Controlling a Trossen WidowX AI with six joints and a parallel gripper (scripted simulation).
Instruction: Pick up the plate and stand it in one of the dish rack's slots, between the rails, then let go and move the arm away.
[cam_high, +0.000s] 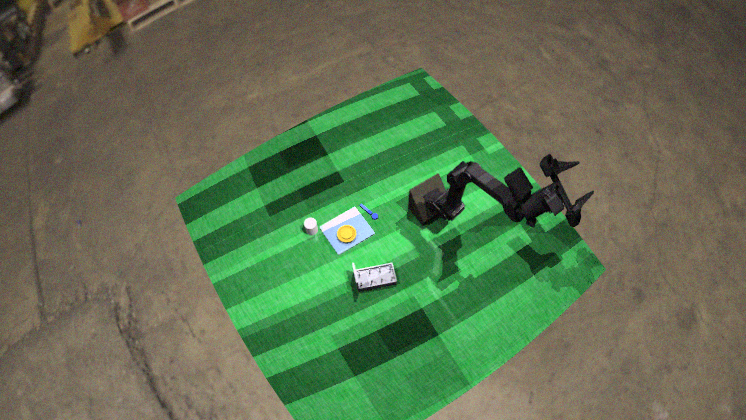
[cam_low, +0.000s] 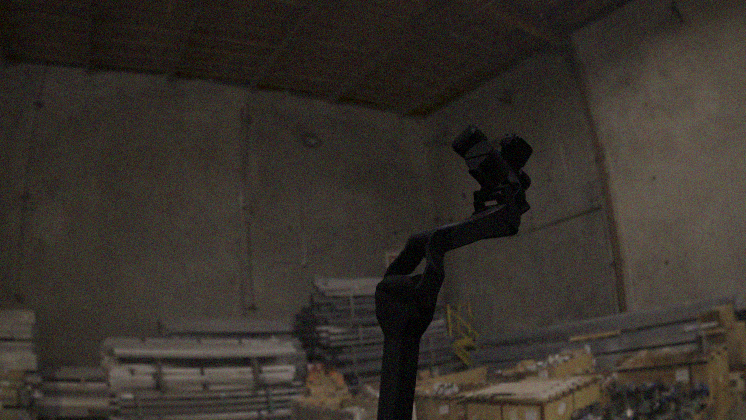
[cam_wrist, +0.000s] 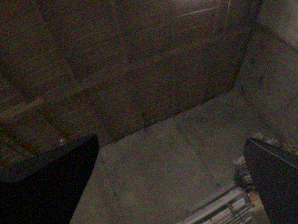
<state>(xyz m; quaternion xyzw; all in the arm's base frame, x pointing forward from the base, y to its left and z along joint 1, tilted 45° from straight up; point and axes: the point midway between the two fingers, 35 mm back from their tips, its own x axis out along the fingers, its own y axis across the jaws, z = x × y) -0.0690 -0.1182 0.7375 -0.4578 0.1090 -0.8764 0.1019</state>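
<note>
My gripper tip is now 680 mm above the yellow plate, 520 mm to the left of it and 410 mm short of it. Round my gripper tip: blue spoon: 690 mm below, 560 mm to the right, 300 mm ahead; grey dish rack: 670 mm below, 420 mm ahead, 340 mm to the right; light blue mat: 690 mm below, 540 mm to the right, 400 mm ahead.
</note>
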